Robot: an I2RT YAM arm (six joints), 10 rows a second.
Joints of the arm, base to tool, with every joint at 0 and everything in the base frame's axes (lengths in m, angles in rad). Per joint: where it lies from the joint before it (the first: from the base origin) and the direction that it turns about. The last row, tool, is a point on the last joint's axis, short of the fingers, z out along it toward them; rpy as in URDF.
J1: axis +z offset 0 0 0.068
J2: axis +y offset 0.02 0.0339 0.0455
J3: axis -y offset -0.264 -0.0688 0
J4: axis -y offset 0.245 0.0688 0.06
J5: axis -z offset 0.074 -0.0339 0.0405
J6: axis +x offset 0.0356 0 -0.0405
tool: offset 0 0 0 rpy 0 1.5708 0
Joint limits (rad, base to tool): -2.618..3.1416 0..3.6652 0..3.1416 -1.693..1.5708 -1.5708..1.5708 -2.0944..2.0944
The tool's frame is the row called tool.
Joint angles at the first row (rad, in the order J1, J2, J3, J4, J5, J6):
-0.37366 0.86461 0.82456 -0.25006 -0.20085 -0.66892
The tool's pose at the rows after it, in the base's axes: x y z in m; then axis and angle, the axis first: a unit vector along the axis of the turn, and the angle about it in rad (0 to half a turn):
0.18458 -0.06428 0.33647 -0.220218 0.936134 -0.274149 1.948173
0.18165 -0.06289 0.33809 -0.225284 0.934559 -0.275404 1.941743
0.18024 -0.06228 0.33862 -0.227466 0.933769 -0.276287 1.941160
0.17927 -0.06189 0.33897 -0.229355 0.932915 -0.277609 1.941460
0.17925 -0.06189 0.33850 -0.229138 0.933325 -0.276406 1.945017
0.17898 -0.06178 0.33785 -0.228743 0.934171 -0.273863 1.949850
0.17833 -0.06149 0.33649 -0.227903 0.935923 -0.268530 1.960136
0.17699 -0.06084 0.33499 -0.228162 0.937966 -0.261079 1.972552
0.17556 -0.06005 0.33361 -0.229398 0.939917 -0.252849 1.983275
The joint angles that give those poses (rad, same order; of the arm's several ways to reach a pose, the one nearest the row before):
-0.37363 0.84364 0.82455 -0.25614 -0.21303 -0.67425
-0.37364 0.83030 0.82458 -0.26303 -0.21952 -0.67921
-0.37364 0.82416 0.82457 -0.26802 -0.22105 -0.68265
-0.37366 0.81997 0.82456 -0.27144 -0.22146 -0.68647
-0.37363 0.82035 0.82454 -0.27522 -0.22104 -0.68684
-0.37369 0.81997 0.82455 -0.28211 -0.22148 -0.68647
-0.37365 0.81885 0.82455 -0.29696 -0.22220 -0.68570
-0.37367 0.81542 0.82494 -0.31832 -0.22565 -0.68571
-0.37365 0.81158 0.82533 -0.33935 -0.23175 -0.68570

